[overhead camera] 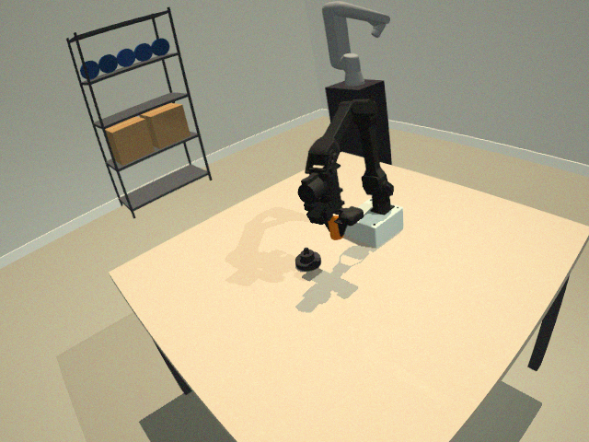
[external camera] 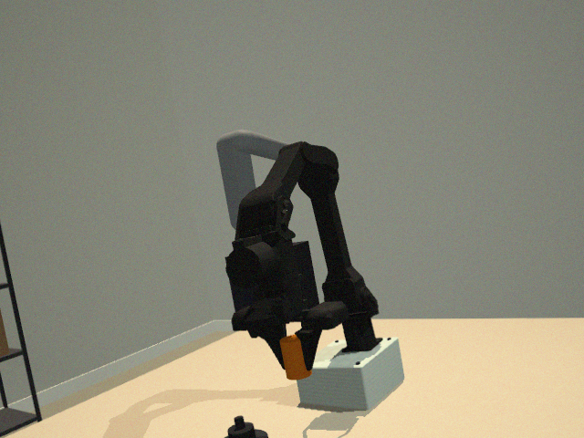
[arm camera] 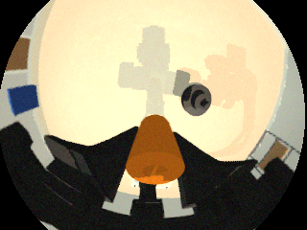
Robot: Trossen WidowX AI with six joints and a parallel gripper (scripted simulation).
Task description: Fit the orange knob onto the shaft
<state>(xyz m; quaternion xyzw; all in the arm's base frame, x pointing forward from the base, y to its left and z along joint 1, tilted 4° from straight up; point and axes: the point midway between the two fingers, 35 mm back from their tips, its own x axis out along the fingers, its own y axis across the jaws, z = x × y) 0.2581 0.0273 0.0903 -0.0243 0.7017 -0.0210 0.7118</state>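
The dark round pedestal is 110 mm to the right of my gripper tip, 100 mm below it and 40 mm ahead of it. Also, from my gripper tip: orange knob 20 mm above.
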